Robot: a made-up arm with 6 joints.
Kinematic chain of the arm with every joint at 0, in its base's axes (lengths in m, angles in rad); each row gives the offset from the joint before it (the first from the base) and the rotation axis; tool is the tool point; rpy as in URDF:
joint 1: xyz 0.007 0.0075 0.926 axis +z
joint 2: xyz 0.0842 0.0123 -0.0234 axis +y
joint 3: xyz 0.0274 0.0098 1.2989 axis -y
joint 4: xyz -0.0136 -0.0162 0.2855 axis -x
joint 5: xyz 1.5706 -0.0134 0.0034 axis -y
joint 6: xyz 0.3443 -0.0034 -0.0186 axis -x
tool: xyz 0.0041 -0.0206 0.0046 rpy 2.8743 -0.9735 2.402
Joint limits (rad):
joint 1: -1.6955..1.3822
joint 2: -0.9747..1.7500
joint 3: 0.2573..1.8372
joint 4: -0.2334..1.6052
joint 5: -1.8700..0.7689
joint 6: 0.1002..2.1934
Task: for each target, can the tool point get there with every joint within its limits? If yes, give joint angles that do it. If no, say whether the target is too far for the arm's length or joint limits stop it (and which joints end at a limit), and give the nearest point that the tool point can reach.
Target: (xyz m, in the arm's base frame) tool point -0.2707 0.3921 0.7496
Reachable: no: joint limits stop it (at a limit: joint 1, joint 3, joint 4, joint 5, joint 6) | nearest point 0.3215 1.8979 -0.2577 | short by 1.906 m
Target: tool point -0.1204 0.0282 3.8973
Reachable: yes | joints 0.0328 -0.2844 1.2156 -0.0807 -0.9965 1.9804
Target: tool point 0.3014 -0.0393 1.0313
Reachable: no: joint limits stop it (at a limit: joint 3, joint 5, joint 6) | nearest point 1.9239 -0.2972 2.0198 | short by 1.917 m
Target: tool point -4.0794 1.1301 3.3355
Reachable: no: too far | nearest point -2.5913 0.7213 2.5403 | short by 1.736 m
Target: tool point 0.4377 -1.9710 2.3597
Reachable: yes | joints -1.3053 0.2794 0.4453 0.2219 -1.5202 0.3716
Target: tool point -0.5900 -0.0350 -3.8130
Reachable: no: too far | nearest point -0.2453 -1.5706 -1.1864 | short by 3.062 m
